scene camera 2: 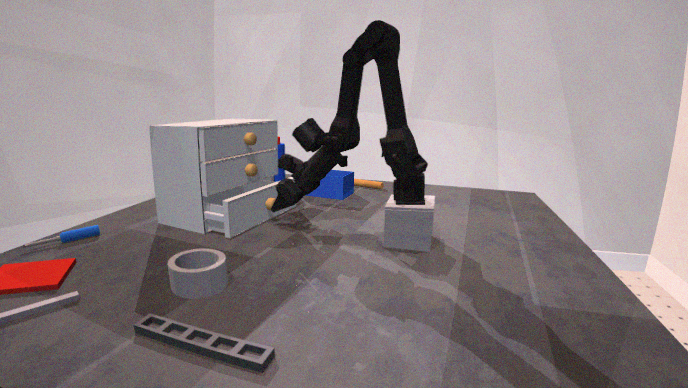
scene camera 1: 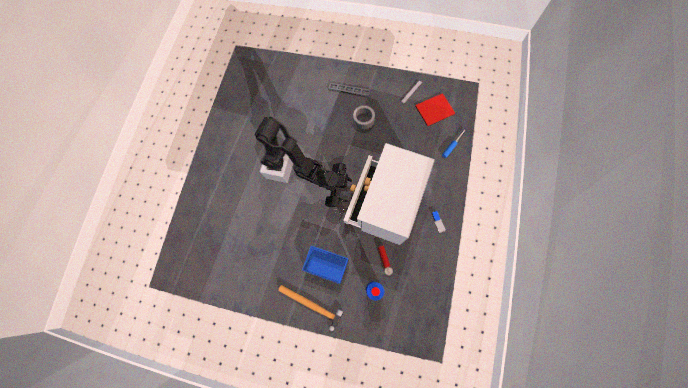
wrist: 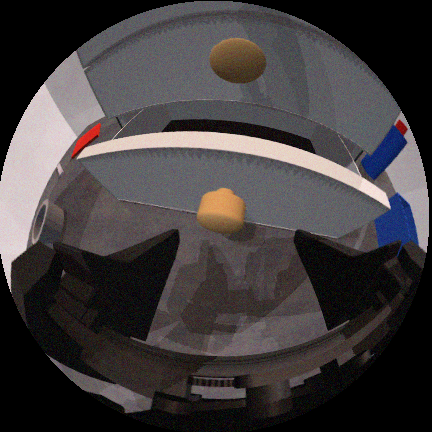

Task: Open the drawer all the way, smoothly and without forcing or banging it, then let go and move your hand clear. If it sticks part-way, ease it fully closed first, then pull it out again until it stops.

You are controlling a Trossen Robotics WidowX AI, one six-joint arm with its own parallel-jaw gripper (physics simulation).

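Frame: origin at the arm's base, x back, y right, z up, level; metres.
Seen in the pictures: gripper, fingertip midpoint: (scene camera 2: 279,206) (scene camera 1: 349,191) (wrist: 239,235); arm's base, origin of the base link: (scene camera 2: 410,200) (scene camera 1: 275,163).
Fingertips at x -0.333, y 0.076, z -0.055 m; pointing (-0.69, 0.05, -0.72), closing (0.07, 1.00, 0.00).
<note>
Pixels of each thing's top centre, then the offset from my fingertips to it.
- white cabinet, middle of its top: (scene camera 2: 221,122) (scene camera 1: 393,187) dx -0.170, dy +0.028, dz +0.216 m
- bottom drawer's knob, middle of its top: (wrist: 221,200) (scene camera 2: 271,198) (scene camera 1: 353,187) dx -0.015, dy -0.012, dz +0.024 m
- blue bin, middle of its top: (scene camera 2: 326,172) (scene camera 1: 324,264) dx +0.062, dy +0.324, dz +0.033 m
- hammer, middle of its top: (scene camera 1: 307,305) dx +0.117, dy +0.498, dz -0.017 m
- grey ring, middle of its top: (scene camera 2: 196,259) (wrist: 38,220) (scene camera 1: 364,115) dx -0.026, dy -0.371, dz +0.006 m
- slotted bar, middle of its top: (scene camera 2: 198,336) (scene camera 1: 349,89) dx +0.061, dy -0.527, dz -0.028 m
- blue bottle, middle of its top: (scene camera 1: 375,291) dx -0.146, dy +0.401, dz +0.141 m
A white cabinet (scene camera 1: 397,192) (scene camera 2: 177,175) has three drawers with round wooden knobs. Its bottom drawer (scene camera 1: 359,192) (scene camera 2: 250,210) (wrist: 165,175) stands part-way out; the two above are shut. The bottom drawer's knob (scene camera 1: 353,188) (scene camera 2: 270,203) (wrist: 221,211) shows in all three views. My gripper (wrist: 239,235) is open, at the front of the bottom drawer. In the wrist view the knob lies just beyond the fingertips, between their two lines, with nothing between the fingers. In the scene camera 2 view a finger partly hides the knob.
A blue bin (scene camera 1: 326,265) (scene camera 2: 340,185) (wrist: 397,225) and a hammer (scene camera 1: 306,302) lie to one side of the cabinet. A grey ring (scene camera 1: 356,117) (scene camera 2: 197,280) and a slotted bar (scene camera 1: 348,89) (scene camera 2: 200,342) lie on the other side. A blue bottle (scene camera 1: 369,291) (wrist: 384,152) stands beyond the bin.
</note>
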